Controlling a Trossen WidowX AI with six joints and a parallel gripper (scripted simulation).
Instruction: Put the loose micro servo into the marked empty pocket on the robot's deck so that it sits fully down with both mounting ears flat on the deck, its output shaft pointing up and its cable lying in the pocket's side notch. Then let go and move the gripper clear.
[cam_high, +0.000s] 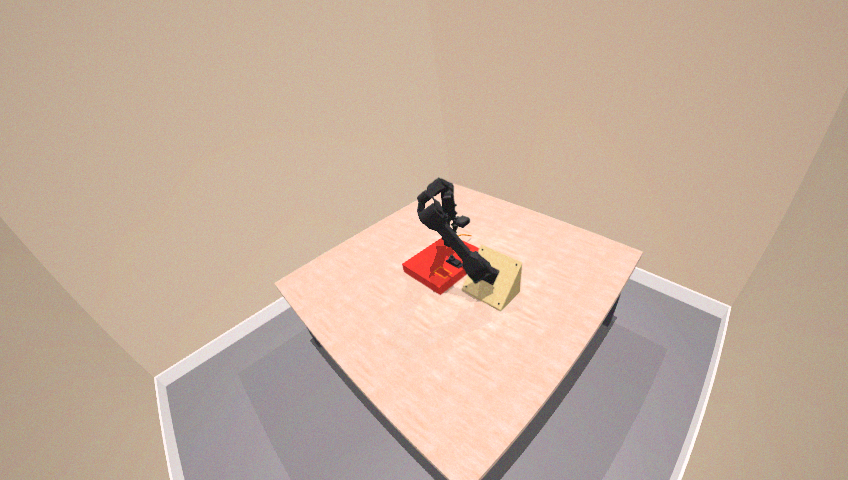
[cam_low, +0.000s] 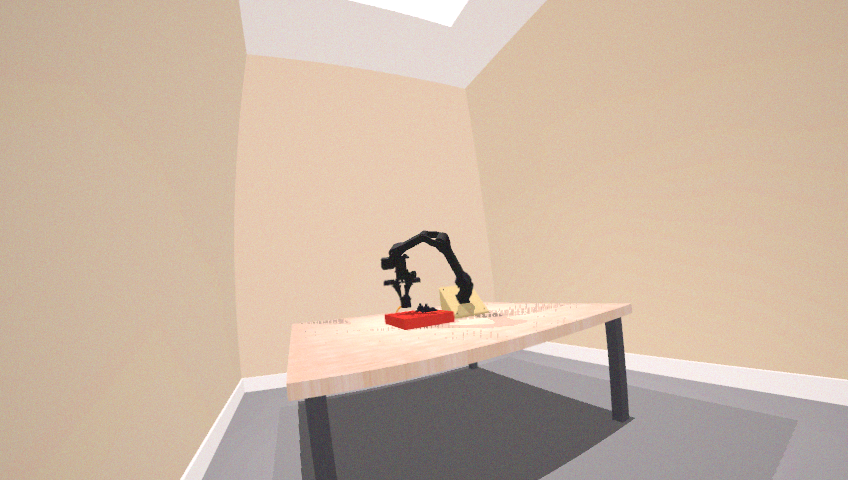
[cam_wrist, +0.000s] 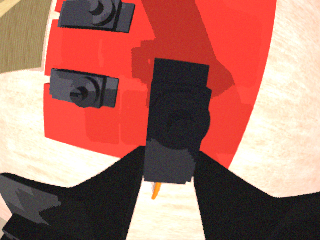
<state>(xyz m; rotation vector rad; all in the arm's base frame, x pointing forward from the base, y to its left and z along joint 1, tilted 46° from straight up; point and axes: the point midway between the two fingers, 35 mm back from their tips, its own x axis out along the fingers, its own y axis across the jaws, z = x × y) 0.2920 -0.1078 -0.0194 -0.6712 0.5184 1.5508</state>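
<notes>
The red deck lies 2 cm ahead of my gripper tip, 9 cm to the left of it and 10 cm below it.
</notes>
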